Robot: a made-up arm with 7 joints.
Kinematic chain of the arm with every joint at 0, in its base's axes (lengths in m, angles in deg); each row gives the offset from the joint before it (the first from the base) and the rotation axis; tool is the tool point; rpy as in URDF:
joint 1: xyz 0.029 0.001 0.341 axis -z
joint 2: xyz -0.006 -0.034 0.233 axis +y
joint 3: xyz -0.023 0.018 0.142 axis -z
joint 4: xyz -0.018 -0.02 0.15 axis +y
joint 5: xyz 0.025 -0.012 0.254 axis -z
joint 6: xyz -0.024 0 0.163 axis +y
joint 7: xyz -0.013 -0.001 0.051 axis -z
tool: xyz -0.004 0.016 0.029 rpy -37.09 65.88 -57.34
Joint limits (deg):
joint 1: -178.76..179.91
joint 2: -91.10..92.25
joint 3: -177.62..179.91
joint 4: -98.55..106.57
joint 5: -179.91..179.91
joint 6: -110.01..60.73
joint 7: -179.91..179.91
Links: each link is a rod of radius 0.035 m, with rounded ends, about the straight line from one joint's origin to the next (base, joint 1, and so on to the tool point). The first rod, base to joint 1, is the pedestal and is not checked.
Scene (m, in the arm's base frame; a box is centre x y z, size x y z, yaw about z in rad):
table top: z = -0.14
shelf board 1: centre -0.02 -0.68 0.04 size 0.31 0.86 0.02 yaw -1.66
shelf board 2: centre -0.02 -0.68 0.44 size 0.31 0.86 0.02 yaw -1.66
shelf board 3: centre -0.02 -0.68 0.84 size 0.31 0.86 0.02 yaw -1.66
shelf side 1: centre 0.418 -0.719 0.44 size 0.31 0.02 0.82 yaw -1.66
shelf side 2: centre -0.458 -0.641 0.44 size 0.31 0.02 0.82 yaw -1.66
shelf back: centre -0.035 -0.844 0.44 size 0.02 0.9 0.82 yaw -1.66
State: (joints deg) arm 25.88 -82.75 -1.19 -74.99 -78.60 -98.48 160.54
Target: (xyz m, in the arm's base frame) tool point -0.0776 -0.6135 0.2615
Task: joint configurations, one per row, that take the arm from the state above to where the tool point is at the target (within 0.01 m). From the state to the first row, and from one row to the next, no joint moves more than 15 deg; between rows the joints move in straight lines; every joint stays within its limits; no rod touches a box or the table.
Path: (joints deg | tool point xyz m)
1: 13.02 -84.14 -5.32 -72.23 -79.56 -94.19 159.98 | -0.4826 -0.0746 0.2124
2: 0.16 -85.53 -9.45 -69.47 -80.51 -89.89 159.43 | -0.4646 -0.2140 0.2183
3: -12.70 -86.92 -13.58 -66.71 -81.47 -85.60 158.87 | -0.4108 -0.3459 0.2265
4: -25.56 -88.32 -17.70 -63.95 -82.42 -81.30 158.32 | -0.3243 -0.4611 0.2365
5: -38.42 -89.71 -21.83 -61.19 -83.38 -77.01 157.76 | -0.2109 -0.5523 0.2484
6: -51.29 -91.10 -25.96 -58.43 -84.34 -72.71 157.21 | -0.0775 -0.6135 0.2615

